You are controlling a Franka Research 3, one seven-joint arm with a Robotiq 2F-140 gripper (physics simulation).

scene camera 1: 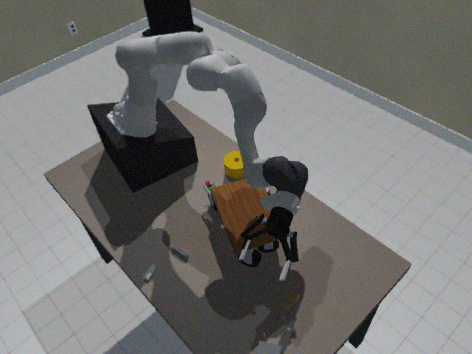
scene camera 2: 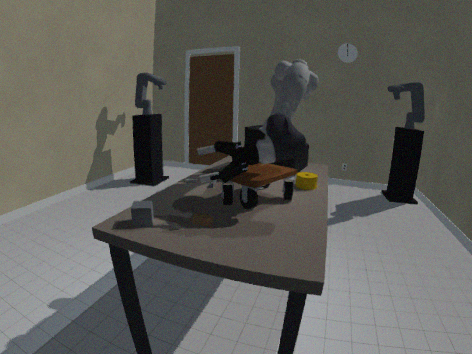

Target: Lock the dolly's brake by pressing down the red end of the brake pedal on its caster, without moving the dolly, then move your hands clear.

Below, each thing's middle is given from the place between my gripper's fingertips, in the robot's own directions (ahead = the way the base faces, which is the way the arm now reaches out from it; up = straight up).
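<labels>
Dolly (scene camera 1: 238, 205): 12 cm below my hand, 26 cm behind, 18 cm to the left.
</labels>
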